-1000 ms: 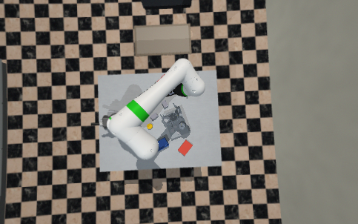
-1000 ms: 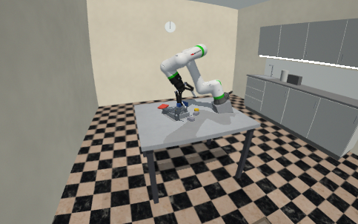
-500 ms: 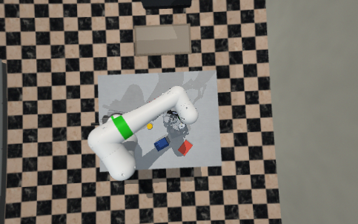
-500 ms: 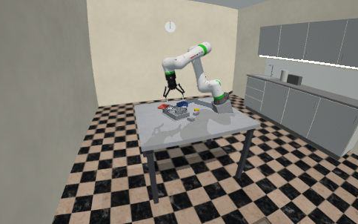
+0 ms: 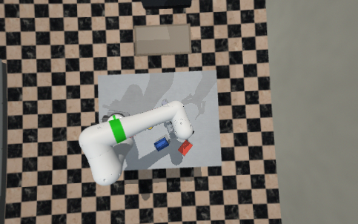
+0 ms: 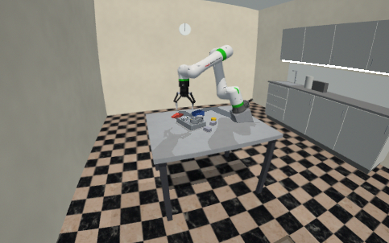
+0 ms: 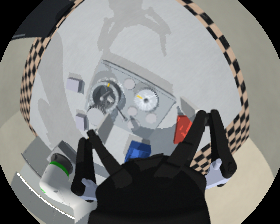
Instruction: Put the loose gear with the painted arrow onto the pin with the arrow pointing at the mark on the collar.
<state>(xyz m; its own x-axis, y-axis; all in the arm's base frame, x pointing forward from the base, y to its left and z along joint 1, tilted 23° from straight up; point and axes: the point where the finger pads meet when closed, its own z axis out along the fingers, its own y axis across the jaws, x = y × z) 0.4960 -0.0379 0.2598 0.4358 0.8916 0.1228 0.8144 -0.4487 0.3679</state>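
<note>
The grey gear is 9 cm below my hand. From my hand the other things lie so: blue block 19 cm behind, 17 cm to the right, 13 cm below; then red block 21 cm to the right, 14 cm below, 3 cm ahead; then small yellow piece 30 cm behind, 14 cm below.
</note>
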